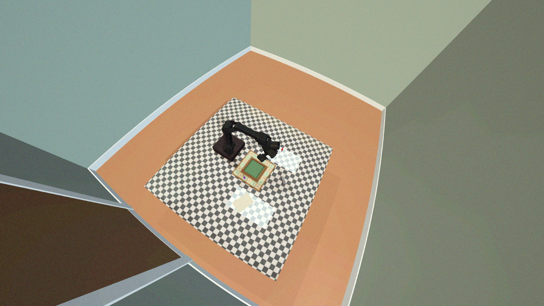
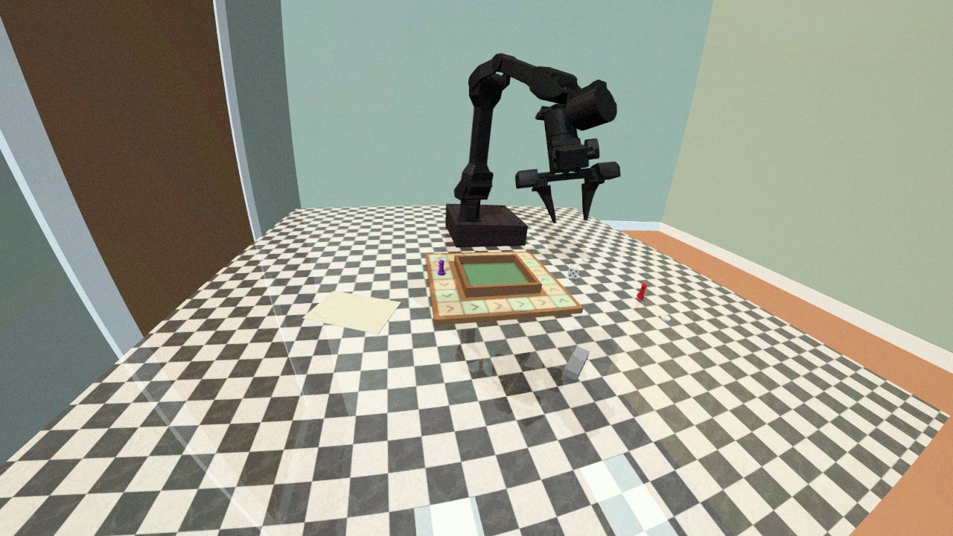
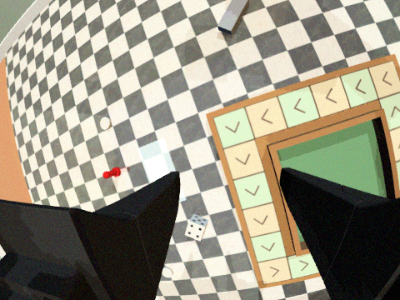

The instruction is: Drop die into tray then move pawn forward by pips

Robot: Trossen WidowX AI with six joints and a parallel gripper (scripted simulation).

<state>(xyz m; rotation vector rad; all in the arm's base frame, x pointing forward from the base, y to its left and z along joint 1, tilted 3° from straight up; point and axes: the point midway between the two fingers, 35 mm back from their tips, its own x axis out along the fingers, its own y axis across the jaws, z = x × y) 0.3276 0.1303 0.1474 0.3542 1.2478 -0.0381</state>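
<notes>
My gripper tip is 150 mm above the white die, 100 mm past it and 90 mm to the right of it. Round my gripper tip: green tray (160 mm below, 120 mm to the right, 70 mm behind); then red pawn (210 mm to the left, 150 mm below, 10 mm ahead); then grey block (190 mm ahead, 160 mm below, 50 mm to the right).
</notes>
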